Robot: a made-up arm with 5 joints.
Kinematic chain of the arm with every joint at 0, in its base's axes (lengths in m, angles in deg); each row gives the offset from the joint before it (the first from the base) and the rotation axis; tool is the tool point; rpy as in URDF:
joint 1: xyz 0 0 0.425 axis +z
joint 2: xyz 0 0 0 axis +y
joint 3: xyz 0.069 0 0.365 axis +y
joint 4: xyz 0.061 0 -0.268 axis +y
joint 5: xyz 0.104 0 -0.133 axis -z
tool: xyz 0 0 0 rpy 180 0 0
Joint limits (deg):
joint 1: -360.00..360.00
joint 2: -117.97..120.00
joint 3: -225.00..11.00
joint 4: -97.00..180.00
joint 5: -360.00..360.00
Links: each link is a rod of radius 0.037 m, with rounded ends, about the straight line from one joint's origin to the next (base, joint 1, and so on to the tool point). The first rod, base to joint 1, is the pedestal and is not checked.
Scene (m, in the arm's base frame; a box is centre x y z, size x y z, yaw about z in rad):
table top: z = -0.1
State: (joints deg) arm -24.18 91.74 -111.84 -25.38 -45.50
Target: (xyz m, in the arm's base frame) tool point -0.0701 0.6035 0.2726
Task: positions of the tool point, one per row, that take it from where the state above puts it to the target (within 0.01 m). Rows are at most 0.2 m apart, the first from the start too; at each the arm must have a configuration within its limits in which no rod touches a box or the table.
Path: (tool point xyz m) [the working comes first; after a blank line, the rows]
Joints at the target: 96.63 60.87 -66.40 -43.41 -45.50
Straight joint move there: clear.

1: 0.6656 -0.1265 0.1140
2: 0.6731 0.0314 0.1332
3: 0.6424 0.1853 0.1528
4: 0.5761 0.3261 0.1726
5: 0.4788 0.4454 0.1925
6: 0.3570 0.5365 0.2126
7: 0.2190 0.5945 0.2327
8: 0.0736 0.6169 0.2527
9: -0.0701 0.6035 0.2726

